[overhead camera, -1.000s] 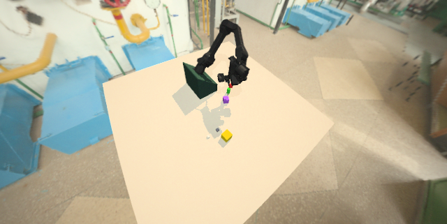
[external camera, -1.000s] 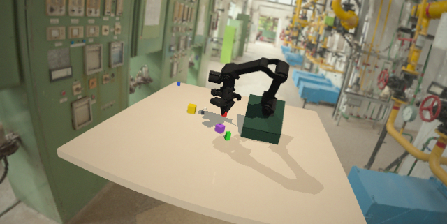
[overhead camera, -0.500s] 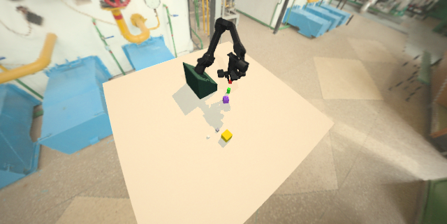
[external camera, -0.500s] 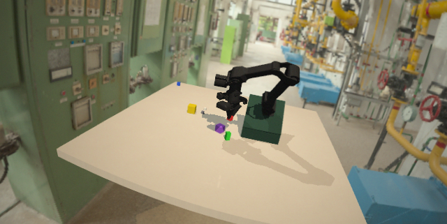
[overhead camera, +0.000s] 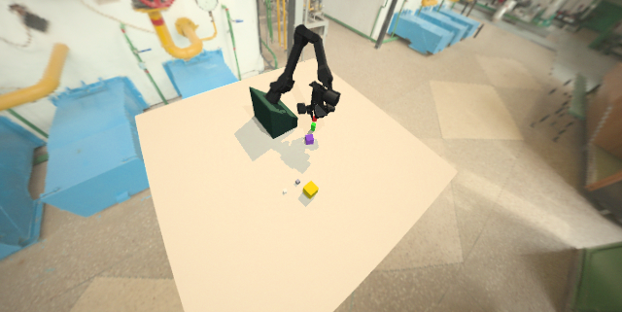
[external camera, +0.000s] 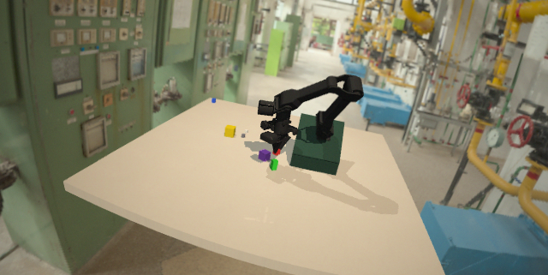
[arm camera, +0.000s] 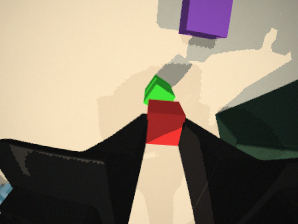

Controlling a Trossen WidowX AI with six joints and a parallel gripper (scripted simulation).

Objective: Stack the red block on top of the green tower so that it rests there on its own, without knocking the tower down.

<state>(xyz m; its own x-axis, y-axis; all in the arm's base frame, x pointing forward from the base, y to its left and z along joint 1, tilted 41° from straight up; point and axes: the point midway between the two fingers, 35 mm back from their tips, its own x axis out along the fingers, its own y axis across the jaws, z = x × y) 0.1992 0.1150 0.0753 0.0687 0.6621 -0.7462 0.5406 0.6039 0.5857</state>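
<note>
Right now my gripper tip is 80 mm to the left of the purple block, 60 mm above it and 50 mm short of it. The rest, counted from my gripper tip: small blue block (780 mm to the right, 520 mm ahead, 70 mm below); small red block (right at my gripper tip); yellow block (270 mm to the right, 260 mm ahead, 60 mm below).
</note>
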